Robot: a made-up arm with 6 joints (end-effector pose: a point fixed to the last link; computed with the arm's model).
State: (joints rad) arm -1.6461 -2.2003 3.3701 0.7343 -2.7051 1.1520
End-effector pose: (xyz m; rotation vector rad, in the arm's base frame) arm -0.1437 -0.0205 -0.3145 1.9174 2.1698 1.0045
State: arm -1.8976 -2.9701 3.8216 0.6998 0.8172 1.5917
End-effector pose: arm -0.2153 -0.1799 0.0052 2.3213 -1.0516 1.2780
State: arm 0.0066 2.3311 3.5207 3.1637 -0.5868 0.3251
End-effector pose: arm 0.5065 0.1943 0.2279 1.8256 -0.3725 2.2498
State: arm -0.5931 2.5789 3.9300 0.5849 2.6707 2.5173
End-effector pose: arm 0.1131 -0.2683 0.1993 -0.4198 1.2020 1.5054
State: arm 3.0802 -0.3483 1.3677 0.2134 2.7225 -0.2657
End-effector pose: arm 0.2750 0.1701 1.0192 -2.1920 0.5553 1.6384
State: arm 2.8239 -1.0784 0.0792 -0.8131 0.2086 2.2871
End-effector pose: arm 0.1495 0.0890 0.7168 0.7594 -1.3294 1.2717
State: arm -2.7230 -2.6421 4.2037 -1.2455 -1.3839 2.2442
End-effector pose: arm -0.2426 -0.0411 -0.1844 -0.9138 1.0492 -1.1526
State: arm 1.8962 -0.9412 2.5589 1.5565 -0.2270 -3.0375
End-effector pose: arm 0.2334 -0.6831 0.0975 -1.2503 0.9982 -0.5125
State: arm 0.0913 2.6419 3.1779 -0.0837 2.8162 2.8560
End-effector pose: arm 0.6231 -0.1341 -0.0549 0.3387 -0.3014 -3.0127
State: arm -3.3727 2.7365 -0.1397 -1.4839 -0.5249 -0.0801
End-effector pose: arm 0.2799 -0.0488 -0.2133 -1.5334 0.7670 -0.4118
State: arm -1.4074 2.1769 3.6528 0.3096 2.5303 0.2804
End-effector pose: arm -0.1191 -0.3959 0.3207 1.6469 1.6452 -0.6199
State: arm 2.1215 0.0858 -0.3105 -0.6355 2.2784 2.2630
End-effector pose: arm -0.0773 0.4196 0.3488 -0.3921 -0.9215 -0.2881
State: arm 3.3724 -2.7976 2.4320 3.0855 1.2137 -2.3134
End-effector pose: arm -0.0199 -0.2006 -0.6662 2.0296 0.6021 -0.8910
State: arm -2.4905 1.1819 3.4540 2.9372 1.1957 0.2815
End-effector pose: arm 0.0128 -0.2254 0.6373 0.7060 -1.8819 0.0879
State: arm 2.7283 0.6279 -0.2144 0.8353 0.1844 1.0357
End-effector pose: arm -0.5645 0.3875 0.3027 0.8565 1.9269 -1.7665
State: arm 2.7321 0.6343 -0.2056 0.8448 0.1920 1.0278
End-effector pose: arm -0.5700 0.3856 0.3026 0.8403 1.9315 -1.7673
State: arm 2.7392 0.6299 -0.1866 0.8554 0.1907 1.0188
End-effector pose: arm -0.5775 0.3820 0.3141 0.8201 1.9541 -1.7689
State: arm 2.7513 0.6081 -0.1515 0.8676 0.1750 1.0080
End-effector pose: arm -0.5869 0.3750 0.3445 0.7937 2.0052 -1.7725
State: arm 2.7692 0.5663 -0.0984 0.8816 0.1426 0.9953
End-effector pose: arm -0.5953 0.3629 0.3970 0.7598 2.0883 -1.7797
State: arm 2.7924 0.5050 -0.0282 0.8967 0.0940 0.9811
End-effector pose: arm -0.5971 0.3443 0.4715 0.7176 2.2005 -1.7945
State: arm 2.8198 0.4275 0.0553 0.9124 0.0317 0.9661
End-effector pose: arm -0.5852 0.3183 0.5631 0.6670 2.3335 -1.8214
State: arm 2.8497 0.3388 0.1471 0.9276 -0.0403 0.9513
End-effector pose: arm -0.5541 0.2861 0.6633 -0.6017 -2.4488 1.8452
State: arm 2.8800 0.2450 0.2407 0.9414 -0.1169 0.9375
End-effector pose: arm -0.5024 0.2509 0.7614 -0.4927 -2.3732 1.7525
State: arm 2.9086 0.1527 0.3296 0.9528 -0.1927 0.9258
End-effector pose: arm -0.4343 0.2168 0.8473 -0.3945 -2.2803 1.6790
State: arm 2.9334 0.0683 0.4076 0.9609 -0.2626 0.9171
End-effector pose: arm -0.3593 0.1877 0.9143 -0.3128 -2.1829 1.6264
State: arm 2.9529 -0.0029 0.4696 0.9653 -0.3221 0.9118
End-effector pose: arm -0.2885 0.1658 0.9608 -0.2511 -2.0943 1.5928
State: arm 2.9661 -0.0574 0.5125 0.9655 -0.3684 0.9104
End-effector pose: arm -0.2315 0.1514 0.9892 -0.2111 -2.0250 1.5742
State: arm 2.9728 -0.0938 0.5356 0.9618 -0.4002 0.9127
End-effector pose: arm -0.1938 0.1439 1.0036 -0.1925 -1.9806 1.5663
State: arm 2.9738 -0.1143 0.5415 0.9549 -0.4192 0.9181
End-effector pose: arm -0.1747 0.1415 1.0087 -0.1920 -1.9596 1.5652
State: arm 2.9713 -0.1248 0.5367 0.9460 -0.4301 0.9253
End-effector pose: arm -0.1677 0.1422 1.0088 -0.2028 -1.9535 1.5680
